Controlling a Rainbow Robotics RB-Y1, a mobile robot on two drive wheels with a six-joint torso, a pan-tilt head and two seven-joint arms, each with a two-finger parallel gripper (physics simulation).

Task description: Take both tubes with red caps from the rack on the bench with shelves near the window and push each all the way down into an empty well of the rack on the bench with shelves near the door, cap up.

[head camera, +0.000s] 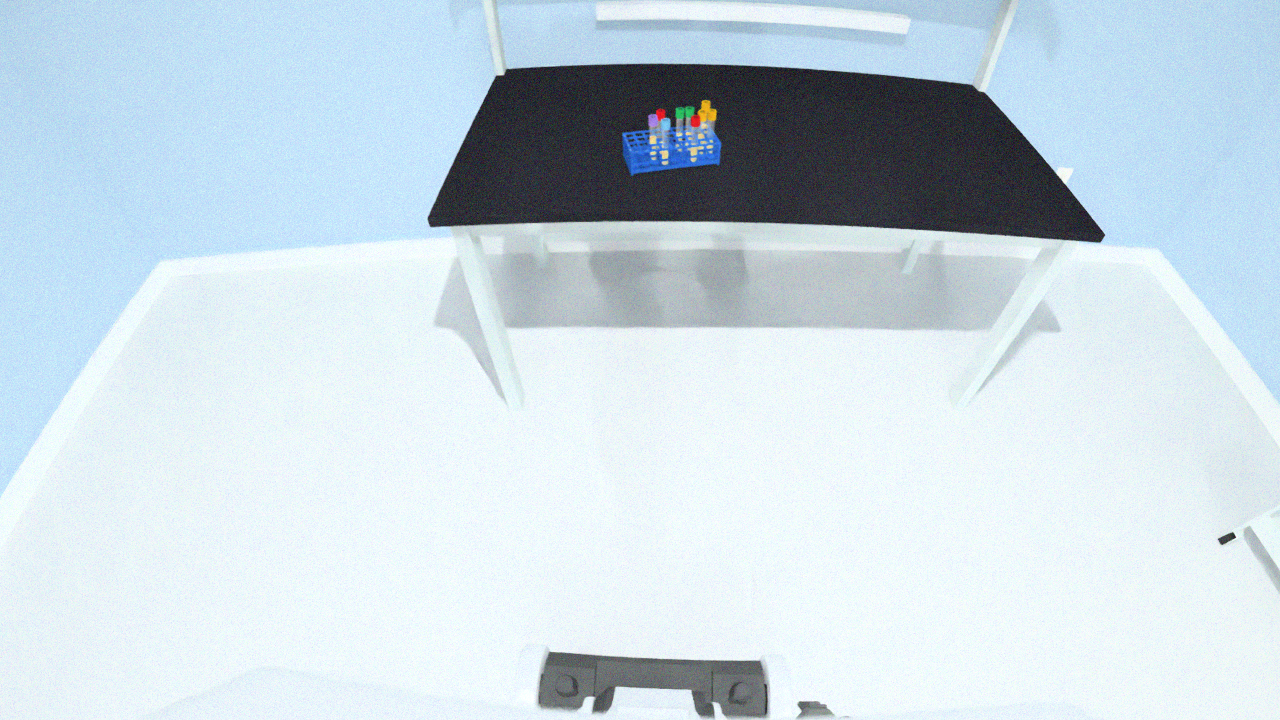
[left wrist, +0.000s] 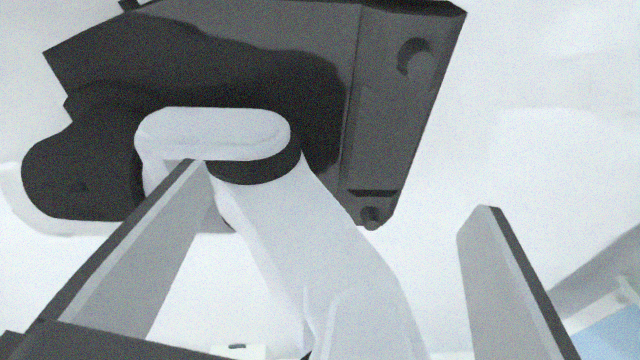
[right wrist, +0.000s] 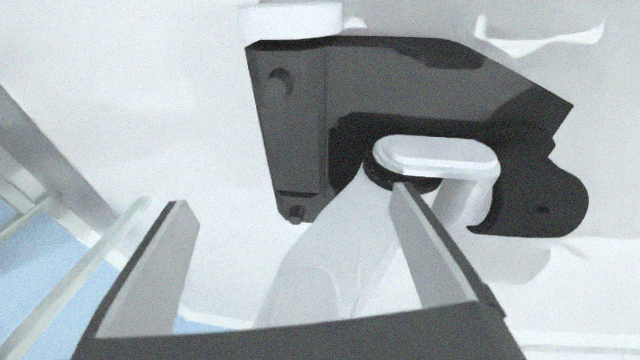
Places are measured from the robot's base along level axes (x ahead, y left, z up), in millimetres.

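Where they show: left gripper, fingertip midpoint: [left wrist: 335, 198]; right gripper, fingertip midpoint: [right wrist: 293, 204].
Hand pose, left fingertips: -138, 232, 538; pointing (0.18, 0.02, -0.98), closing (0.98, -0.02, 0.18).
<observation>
Each offset is from my left fingertips to the top centre of the thing, as dx, dy, dz. "spot": to the spot under its first point. Level surfaces: height alone.
A blue rack {+1128, -230, +282} [head camera: 675, 162] stands on a black-topped bench {dz +225} [head camera: 850, 170] ahead in the head view, left of the bench's middle. Two tubes with red caps stand in it: one red cap {spot: +1123, -206, +340} [head camera: 660, 114] is at the back left, the other red cap [head camera: 695, 120] is at the front right. Purple, light blue, green and orange caps stand around them. My left gripper [left wrist: 335, 198] is open and empty in the left wrist view. My right gripper [right wrist: 293, 204] is open and empty in the right wrist view. Both are far from the rack. A second rack does not show.
The bench's front legs [head camera: 490, 322] [head camera: 1011, 322] stand on the floor, and shelf posts [head camera: 494, 35] [head camera: 995, 44] rise at its back corners. A white rail [head camera: 751, 16] runs behind it. Part of a white object [head camera: 1266, 537] shows at the right edge of the head view.
</observation>
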